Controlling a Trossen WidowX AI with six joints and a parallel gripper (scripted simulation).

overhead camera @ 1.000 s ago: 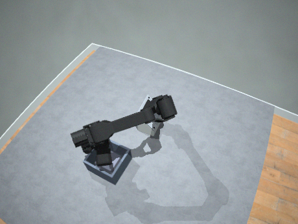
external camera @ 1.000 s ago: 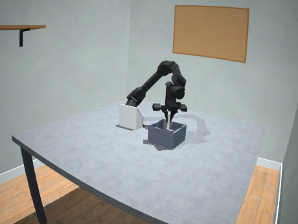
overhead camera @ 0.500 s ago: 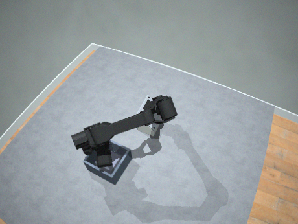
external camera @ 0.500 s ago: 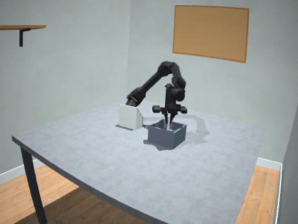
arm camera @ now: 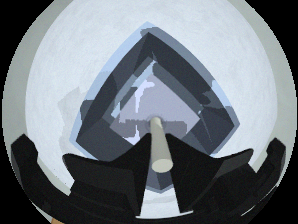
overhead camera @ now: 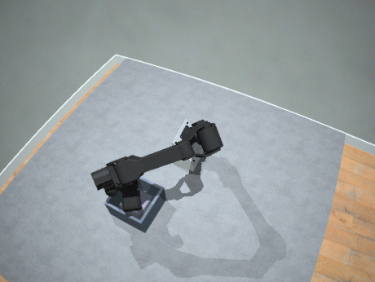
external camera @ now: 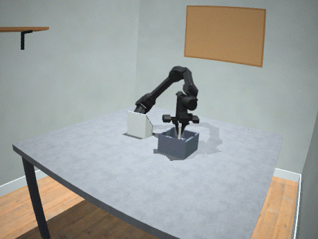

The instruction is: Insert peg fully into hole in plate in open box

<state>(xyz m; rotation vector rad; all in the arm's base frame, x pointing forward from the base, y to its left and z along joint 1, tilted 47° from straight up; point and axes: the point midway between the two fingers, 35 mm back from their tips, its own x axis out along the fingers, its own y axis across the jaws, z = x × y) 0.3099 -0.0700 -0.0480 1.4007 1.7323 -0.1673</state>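
My gripper is now 10 cm above the blue-grey box. Round my hand: pale peg (4 cm below).
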